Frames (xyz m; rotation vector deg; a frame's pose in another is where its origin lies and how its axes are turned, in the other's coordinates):
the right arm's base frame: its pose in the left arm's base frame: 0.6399 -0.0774 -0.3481 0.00 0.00 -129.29
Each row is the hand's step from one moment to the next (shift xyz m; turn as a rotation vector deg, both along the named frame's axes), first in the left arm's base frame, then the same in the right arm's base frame.
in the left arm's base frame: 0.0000 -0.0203 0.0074 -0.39 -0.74 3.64
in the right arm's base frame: 0.0157 0.0129 0.0074 0.82 0.17 3.64
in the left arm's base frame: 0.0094 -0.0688 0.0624 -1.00 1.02 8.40
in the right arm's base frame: 0.0473 0.0508 0.0624 -0.16 -1.42 8.40
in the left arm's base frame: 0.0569 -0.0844 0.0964 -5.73 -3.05 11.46
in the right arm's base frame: 0.0293 0.0975 0.0964 5.99 -2.50 11.46
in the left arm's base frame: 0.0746 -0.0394 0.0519 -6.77 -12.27 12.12
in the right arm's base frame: -0.0167 0.0827 0.0519 13.78 2.53 12.12
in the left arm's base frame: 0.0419 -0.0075 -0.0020 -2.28 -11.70 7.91
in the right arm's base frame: -0.0207 0.0372 -0.0020 10.50 5.64 7.91
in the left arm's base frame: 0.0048 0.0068 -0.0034 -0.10 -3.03 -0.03
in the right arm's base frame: -0.0083 -0.0006 -0.0034 2.41 1.84 -0.03
